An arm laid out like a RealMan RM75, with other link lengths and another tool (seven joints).
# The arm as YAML. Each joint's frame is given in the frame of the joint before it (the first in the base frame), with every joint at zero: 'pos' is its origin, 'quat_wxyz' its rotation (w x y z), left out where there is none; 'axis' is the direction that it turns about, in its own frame. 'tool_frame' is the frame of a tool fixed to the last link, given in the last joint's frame.
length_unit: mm
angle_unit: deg
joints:
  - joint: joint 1
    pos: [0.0, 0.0, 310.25]
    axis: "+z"
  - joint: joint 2
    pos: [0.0, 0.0, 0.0]
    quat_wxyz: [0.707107, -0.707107, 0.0, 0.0]
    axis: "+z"
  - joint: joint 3
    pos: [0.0, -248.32, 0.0]
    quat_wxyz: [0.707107, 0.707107, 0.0, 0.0]
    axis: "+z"
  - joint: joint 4
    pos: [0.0, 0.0, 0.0]
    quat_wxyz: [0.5, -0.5, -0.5, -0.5]
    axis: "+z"
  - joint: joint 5
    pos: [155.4, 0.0, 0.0]
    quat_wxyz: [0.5, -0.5, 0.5, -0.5]
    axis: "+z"
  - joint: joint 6
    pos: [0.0, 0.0, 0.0]
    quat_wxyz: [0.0, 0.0, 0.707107, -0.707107]
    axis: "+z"
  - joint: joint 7
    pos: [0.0, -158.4, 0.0]
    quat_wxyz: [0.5, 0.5, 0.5, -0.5]
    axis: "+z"
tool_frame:
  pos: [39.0, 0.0, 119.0]
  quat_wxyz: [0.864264, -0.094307, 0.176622, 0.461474]
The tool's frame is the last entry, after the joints.
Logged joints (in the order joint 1, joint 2, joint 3, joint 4, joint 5, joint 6, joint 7), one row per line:
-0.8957, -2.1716, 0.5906, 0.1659, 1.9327, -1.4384, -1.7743
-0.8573, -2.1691, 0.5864, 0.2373, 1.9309, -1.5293, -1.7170
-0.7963, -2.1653, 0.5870, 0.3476, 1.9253, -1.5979, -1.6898
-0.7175, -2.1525, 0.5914, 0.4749, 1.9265, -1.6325, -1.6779
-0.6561, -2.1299, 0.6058, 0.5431, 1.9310, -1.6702, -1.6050
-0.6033, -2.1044, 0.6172, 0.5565, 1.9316, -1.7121, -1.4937
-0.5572, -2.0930, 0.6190, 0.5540, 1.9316, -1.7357, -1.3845
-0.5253, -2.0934, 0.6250, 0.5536, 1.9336, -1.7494, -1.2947
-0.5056, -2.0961, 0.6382, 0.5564, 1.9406, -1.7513, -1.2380
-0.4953, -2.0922, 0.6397, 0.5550, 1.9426, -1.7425, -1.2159
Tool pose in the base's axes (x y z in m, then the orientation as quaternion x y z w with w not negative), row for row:
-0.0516, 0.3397, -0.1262, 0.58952, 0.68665, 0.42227, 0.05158
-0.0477, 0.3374, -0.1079, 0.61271, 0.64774, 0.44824, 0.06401
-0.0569, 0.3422, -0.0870, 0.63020, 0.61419, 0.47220, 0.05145
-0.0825, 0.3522, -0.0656, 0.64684, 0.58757, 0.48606, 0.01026
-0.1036, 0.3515, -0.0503, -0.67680, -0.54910, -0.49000, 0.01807
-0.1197, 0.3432, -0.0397, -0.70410, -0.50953, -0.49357, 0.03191
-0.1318, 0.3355, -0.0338, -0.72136, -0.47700, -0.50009, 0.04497
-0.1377, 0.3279, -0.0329, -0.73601, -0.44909, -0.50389, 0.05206
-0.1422, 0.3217, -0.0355, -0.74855, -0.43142, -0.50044, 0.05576
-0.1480, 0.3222, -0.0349, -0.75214, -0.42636, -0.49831, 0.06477
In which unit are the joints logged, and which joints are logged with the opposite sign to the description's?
The joints are logged in radians. Opposite sign: joint 6.
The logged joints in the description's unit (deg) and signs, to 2 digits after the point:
-51.32, -124.42, 33.84, 9.51, 110.74, 82.41, -101.66
-49.12, -124.28, 33.60, 13.60, 110.63, 87.62, -98.38
-45.62, -124.06, 33.63, 19.92, 110.31, 91.55, -96.82
-41.11, -123.33, 33.88, 27.21, 110.38, 93.54, -96.14
-37.59, -122.03, 34.71, 31.12, 110.64, 95.70, -91.96
-34.57, -120.57, 35.36, 31.89, 110.67, 98.10, -85.58
-31.93, -119.92, 35.47, 31.74, 110.67, 99.45, -79.33
-30.10, -119.94, 35.81, 31.72, 110.79, 100.23, -74.18
-28.97, -120.10, 36.57, 31.88, 111.19, 100.34, -70.93
-28.38, -119.87, 36.65, 31.80, 111.30, 99.84, -69.67

